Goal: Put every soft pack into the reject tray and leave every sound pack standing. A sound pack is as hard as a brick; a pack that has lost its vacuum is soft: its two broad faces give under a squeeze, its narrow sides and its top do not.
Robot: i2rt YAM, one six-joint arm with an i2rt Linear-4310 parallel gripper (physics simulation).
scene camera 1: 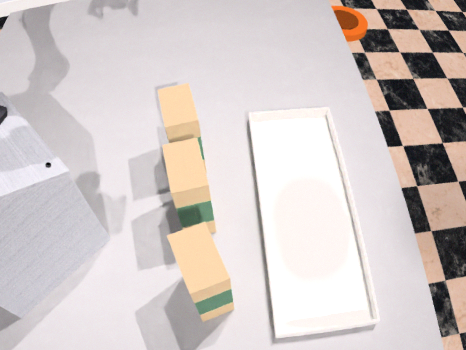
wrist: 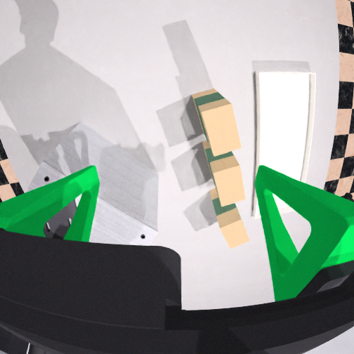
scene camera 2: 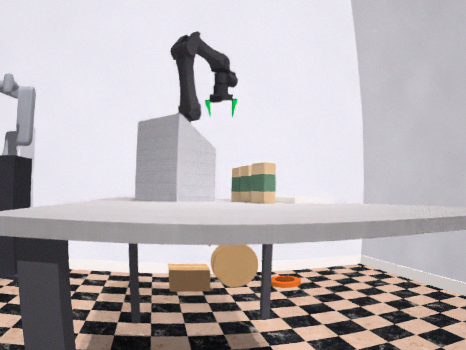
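Where they show: gripper, fingertip midpoint: [scene camera 2: 221, 117]; arm's base at its link origin: [scene camera 2: 176, 135].
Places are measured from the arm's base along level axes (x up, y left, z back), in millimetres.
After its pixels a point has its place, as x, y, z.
Note:
Three tan packs with green bands stand upright in a row between the pedestal and the tray: a far pack [scene camera 1: 177, 106] {-106, 159, -262} [wrist: 220, 127], a middle pack [scene camera 1: 185, 166] {-107, 52, -289} [wrist: 227, 181] and a near pack [scene camera 1: 201, 258] {-107, -77, -324} [scene camera 2: 263, 182] {-175, -117, -313} [wrist: 234, 233]. They overlap in the views, so gaps are hard to tell. All look alike; softness does not show. The long white reject tray [scene camera 1: 295, 150] {-243, 187, -447} [wrist: 282, 125] lies empty to their right, partly behind a finger in the wrist view. My gripper [scene camera 2: 221, 109] {121, 222, -176} [wrist: 176, 174] is open and empty, high above the table, pointing down.
The grey pedestal [scene camera 1: 50, 240] {-139, -57, -104} [scene camera 2: 157, 160] {-106, -90, 56} [wrist: 120, 200] carries the arm and stands left of the packs on the table [scene camera 1: 240, 55] {-246, 442, -336} [scene camera 2: 150, 215] {-247, -873, -51}. Below, on the floor, are an orange ring [scene camera 2: 285, 285], a brown box [scene camera 2: 189, 278] and a round tan object [scene camera 2: 234, 265].

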